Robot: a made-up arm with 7 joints. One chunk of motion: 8 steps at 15 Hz.
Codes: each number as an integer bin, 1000 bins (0 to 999) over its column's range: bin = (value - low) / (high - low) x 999, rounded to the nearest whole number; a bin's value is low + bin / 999 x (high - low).
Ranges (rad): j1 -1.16..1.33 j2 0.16..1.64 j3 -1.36..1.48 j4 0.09..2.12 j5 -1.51..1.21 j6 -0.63..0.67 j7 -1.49..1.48
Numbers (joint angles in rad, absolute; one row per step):
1: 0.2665 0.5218 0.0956 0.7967 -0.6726 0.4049 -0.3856
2: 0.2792 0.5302 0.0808 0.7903 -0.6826 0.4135 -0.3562
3: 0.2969 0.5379 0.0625 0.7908 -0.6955 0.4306 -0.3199
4: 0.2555 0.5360 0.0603 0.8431 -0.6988 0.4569 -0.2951
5: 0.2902 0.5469 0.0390 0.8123 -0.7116 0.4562 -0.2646
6: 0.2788 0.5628 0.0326 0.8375 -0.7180 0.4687 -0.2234
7: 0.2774 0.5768 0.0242 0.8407 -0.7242 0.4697 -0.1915
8: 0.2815 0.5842 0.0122 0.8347 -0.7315 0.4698 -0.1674
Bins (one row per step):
1: 572 244 512 348 308 795 371
2: 577 250 507 345 304 802 381
3: 585 255 500 345 299 815 394
4: 568 254 500 371 298 835 402
5: 582 261 492 355 293 835 412
6: 577 272 490 368 291 844 426
7: 577 281 487 369 289 845 437
8: 578 286 483 366 286 845 445

